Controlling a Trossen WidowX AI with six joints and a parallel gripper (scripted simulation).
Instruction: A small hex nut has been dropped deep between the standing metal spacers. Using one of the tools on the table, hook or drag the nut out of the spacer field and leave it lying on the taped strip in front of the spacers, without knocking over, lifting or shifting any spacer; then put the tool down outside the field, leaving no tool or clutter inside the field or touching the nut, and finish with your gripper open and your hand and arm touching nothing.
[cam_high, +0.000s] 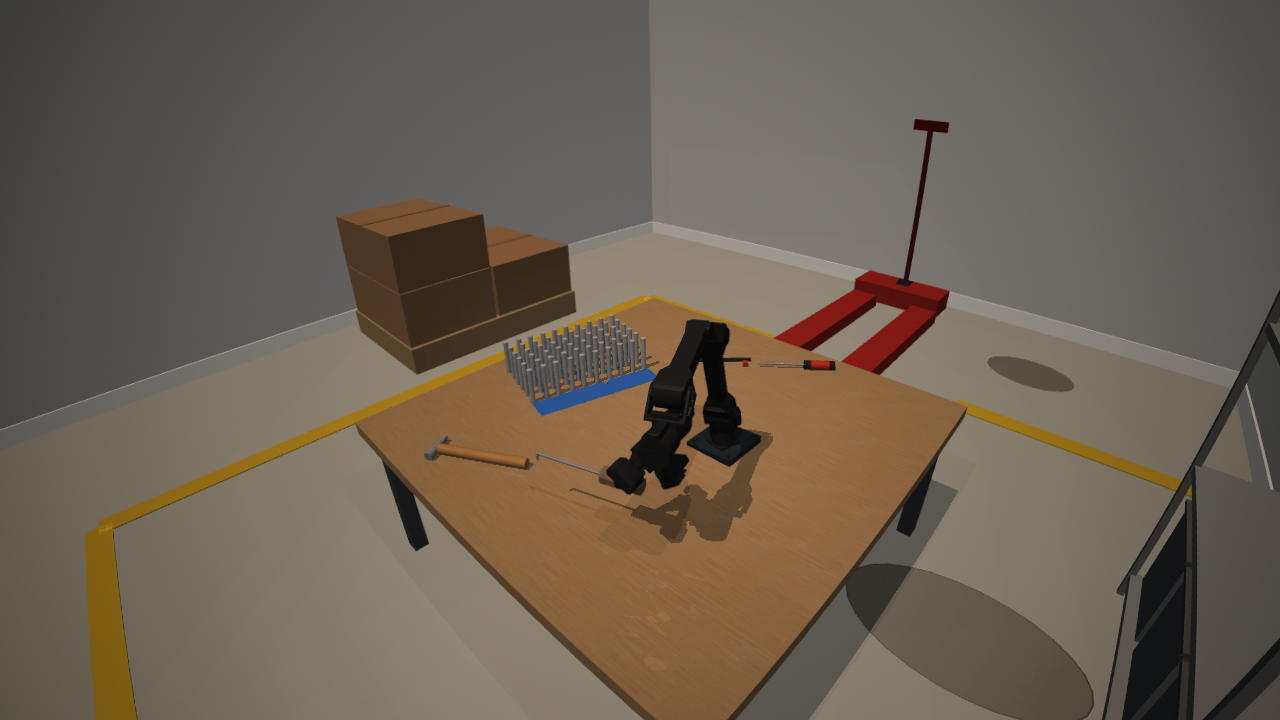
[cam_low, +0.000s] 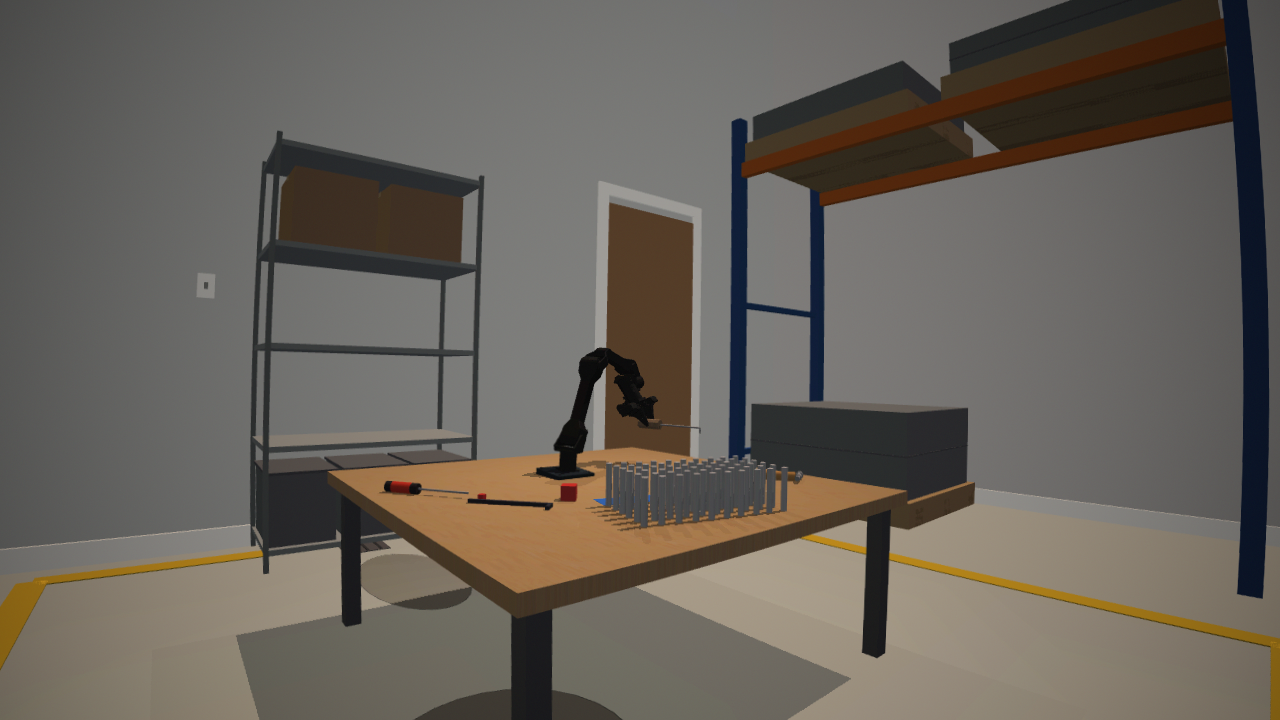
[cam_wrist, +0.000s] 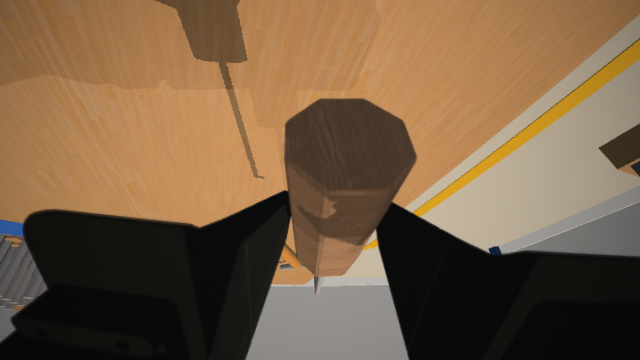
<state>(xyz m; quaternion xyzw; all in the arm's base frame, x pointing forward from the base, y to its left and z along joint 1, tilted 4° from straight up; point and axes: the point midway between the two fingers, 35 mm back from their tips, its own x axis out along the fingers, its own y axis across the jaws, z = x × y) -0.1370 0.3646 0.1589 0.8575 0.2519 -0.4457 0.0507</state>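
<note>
The hook tool lies 9 cm ahead of my gripper tip and 5 cm to the left of it. Also, from my gripper tip: red cube (48 cm ahead, 52 cm to the right, 13 cm below); blue taped strip (55 cm ahead, 26 cm to the right, 15 cm below); hex nut (58 cm ahead, 31 cm to the right, 14 cm below).
</note>
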